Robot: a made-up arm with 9 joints.
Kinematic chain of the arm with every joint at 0, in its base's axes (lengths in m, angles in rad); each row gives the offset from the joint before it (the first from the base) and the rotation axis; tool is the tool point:
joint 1: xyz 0 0 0.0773 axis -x
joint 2: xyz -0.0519 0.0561 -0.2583 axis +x
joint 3: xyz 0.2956 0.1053 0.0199 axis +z
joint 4: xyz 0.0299 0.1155 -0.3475 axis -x
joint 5: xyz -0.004 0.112 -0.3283 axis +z
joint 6: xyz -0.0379 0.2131 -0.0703 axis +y
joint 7: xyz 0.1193 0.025 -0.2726 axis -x
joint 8: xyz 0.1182 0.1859 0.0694 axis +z
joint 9: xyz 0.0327 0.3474 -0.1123 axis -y
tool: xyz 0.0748 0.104 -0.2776
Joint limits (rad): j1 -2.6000..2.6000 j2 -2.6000..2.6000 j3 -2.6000..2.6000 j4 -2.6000..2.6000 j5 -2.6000..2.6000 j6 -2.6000..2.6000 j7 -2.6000..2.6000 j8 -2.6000..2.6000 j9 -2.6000..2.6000
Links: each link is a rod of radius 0.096 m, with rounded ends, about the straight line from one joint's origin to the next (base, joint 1, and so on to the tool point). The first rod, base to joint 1, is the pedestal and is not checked.
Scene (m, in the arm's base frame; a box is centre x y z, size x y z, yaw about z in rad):
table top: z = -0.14
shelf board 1: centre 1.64 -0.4 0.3 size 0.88 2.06 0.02 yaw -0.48
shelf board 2: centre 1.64 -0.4 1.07 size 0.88 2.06 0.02 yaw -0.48
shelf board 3: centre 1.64 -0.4 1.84 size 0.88 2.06 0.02 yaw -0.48
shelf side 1: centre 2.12 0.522 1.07 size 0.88 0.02 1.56 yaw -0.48
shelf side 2: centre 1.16 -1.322 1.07 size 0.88 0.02 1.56 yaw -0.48
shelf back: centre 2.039 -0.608 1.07 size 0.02 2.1 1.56 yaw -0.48
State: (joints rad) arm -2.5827 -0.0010 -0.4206 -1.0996 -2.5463 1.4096 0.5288 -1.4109 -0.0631
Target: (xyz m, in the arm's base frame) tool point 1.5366 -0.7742 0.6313
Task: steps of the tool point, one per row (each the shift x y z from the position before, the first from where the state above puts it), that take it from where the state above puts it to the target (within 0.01 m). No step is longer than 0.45 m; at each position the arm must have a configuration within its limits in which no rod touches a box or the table.
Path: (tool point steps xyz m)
1: -0.1945 0.0747 0.0099
2: -0.2331 0.1479 -0.0101
3: 0.0265 -0.1367 -0.3982
4: -0.1130 -0.0461 -0.3959
5: 0.2099 -0.1463 -0.0163
6: 0.2059 -0.0990 -0.0164
7: 0.1786 -0.0683 0.0042
8: 0.1314 -0.0643 0.0285

